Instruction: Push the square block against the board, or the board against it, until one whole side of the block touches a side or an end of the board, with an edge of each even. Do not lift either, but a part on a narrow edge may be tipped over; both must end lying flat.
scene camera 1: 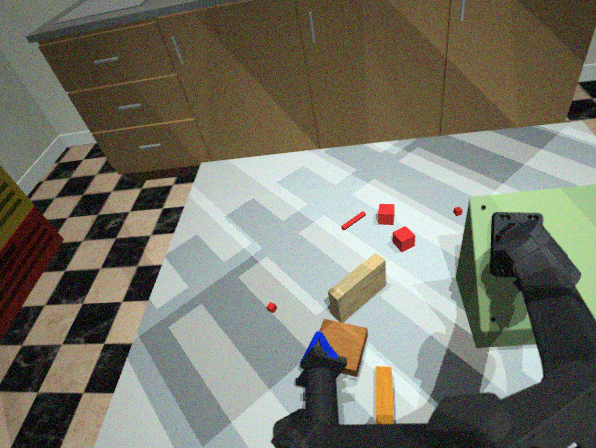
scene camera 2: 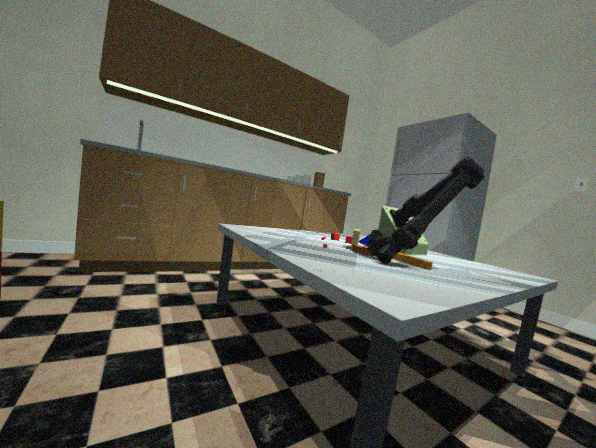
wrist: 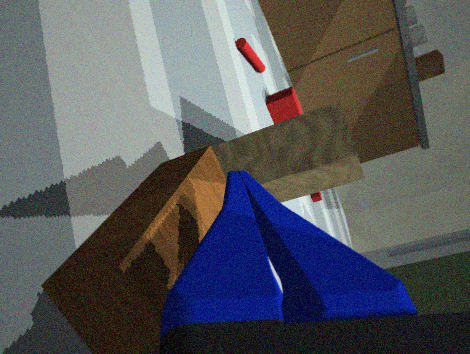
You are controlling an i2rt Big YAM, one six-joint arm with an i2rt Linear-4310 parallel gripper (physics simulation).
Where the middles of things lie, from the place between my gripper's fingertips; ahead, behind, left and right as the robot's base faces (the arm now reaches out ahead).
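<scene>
From my hand: square block [scene camera 1: 347, 340], 4 cm behind, 1 cm to the left, 4 cm below; orange bar [scene camera 1: 384, 390], 13 cm behind, 17 cm to the left, 4 cm below; board [scene camera 1: 363, 283], 8 cm behind, 11 cm to the right. Of the things named here, nearest to my hand by its middle: the block. Farthest from my hand among these, by its middle: the bar.
</scene>
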